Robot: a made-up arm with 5 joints.
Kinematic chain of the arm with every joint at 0, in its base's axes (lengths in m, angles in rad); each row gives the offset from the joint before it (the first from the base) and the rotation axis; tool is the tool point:
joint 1: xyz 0 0 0.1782 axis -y
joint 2: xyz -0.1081 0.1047 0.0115 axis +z
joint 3: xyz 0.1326 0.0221 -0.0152 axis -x
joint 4: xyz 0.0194 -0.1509 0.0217 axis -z
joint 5: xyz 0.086 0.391 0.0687 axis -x
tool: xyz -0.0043 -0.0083 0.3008
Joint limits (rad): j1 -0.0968..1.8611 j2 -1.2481..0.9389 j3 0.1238..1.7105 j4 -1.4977..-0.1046 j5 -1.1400..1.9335
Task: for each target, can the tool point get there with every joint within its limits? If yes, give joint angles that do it. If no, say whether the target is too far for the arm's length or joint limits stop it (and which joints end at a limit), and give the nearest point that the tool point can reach.
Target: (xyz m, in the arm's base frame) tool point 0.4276 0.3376 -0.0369
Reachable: yes | joints 1.0169 -0.7110 1.5052 -0.4119 1.1504
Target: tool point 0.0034 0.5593 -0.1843
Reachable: yes | joints 1.5028 -0.1710 0.7187 -0.9350 1.1019
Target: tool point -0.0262 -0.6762 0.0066
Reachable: no: joint limits stop it (at a limit: joint 2, joint 4, joint 5) | nearest point -0.0623 -0.3110 -0.2298 | short by 0.437 m
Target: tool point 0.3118 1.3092 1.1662
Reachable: no: too far | nearest point 0.0506 0.5964 0.4540 | short by 1.041 m
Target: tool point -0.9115 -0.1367 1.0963
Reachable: no: too far | nearest point -0.4989 -0.0103 0.5359 | short by 0.707 m
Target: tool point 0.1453 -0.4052 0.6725
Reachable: no: joint limits stop it (at a limit: joint 2, joint 3, joint 4) | nearest point 0.0930 -0.0533 0.4944 | short by 0.398 m
